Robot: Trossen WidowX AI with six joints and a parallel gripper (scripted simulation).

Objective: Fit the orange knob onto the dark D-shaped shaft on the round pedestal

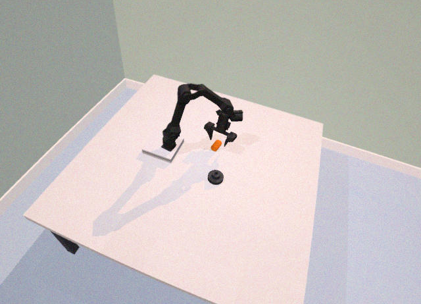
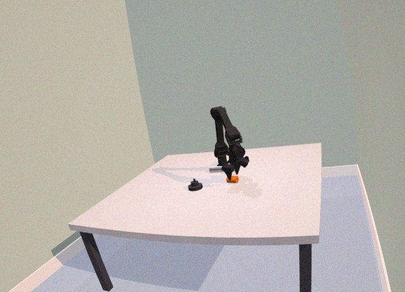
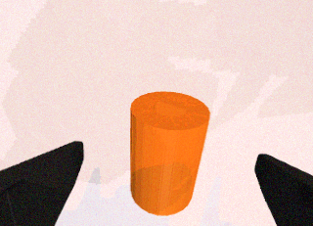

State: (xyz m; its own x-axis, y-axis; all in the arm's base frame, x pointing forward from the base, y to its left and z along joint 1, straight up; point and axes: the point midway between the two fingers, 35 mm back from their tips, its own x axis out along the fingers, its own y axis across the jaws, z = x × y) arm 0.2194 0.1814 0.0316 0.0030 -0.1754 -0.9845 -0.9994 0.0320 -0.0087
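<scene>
The orange knob is 10 mm to the right of my gripper tip and 10 mm below it. Also, from my gripper tip: round pedestal (100 mm ahead, 200 mm to the right).
</scene>
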